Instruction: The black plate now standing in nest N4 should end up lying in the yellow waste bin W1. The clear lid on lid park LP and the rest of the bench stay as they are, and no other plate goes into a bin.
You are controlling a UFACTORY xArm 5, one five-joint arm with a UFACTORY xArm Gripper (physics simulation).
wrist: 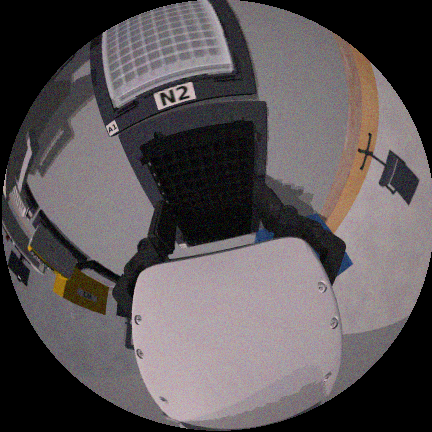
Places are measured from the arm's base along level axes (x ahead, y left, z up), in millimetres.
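Where they show: gripper, fingertip midpoint: point(210, 199).
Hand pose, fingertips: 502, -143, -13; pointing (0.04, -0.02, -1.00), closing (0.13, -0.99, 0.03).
Note:
Things, the pixels of their centre, and the offset from my fingertips, as dx, dy, dz. "spot": a spot on its surface instead.
- black plate, body centre: point(210, 198) +0, +0, -1
- dark grey nest, surface spot: point(137, 155) spot: +51, +55, -8
- yellow waste bin, body centre: point(79, 289) -237, +497, +40
- clear gridded plate, surface spot: point(165, 45) spot: +129, +18, +6
- nest N2, surface spot: point(245, 70) spot: +110, -35, -9
- grey panel, body centre: point(49, 254) -41, +379, +24
- blue object, surface spot: point(344, 266) spot: -79, -181, +95
The black plate point(207, 170) sits upright in a dark grey nest point(137, 155) in the middle of the wrist view; no N4 label can be read there. My gripper point(210, 199) has one finger on each side of the plate at its near part, close against its sides, and is shut on it at a wide opening. The white gripper housing hides the near end of the nest. The yellow waste bin point(90, 292) shows at the lower left, with its small label too blurred to read. The clear lid and lid park LP cannot be made out.
A clear gridded plate point(165, 45) sits in nest N2 point(245, 70), directly beyond the black plate. A grey panel point(55, 250) stands at the left beside the bin. A blue object point(344, 266) shows behind the right finger. A wooden edge point(367, 95) curves along the right.

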